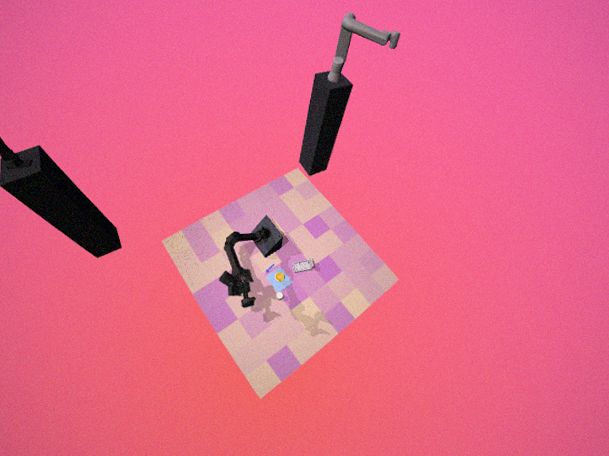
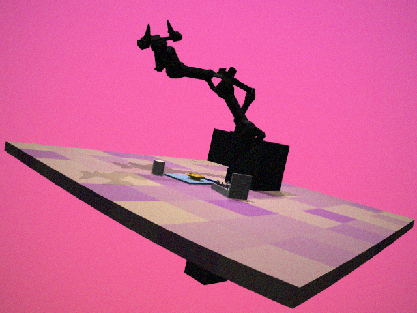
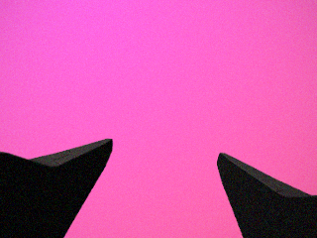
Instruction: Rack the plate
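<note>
Now: the yellow plate 150 mm behind my gripper tip, 260 mm to the left of it and 580 mm below it. From my gripper tip the other things lie so: small pale cup 30 mm behind, 190 mm to the left, 570 mm below; grey dish rack 150 mm behind, 440 mm to the left, 570 mm below; blue mat 140 mm behind, 240 mm to the left, 590 mm below.
</note>
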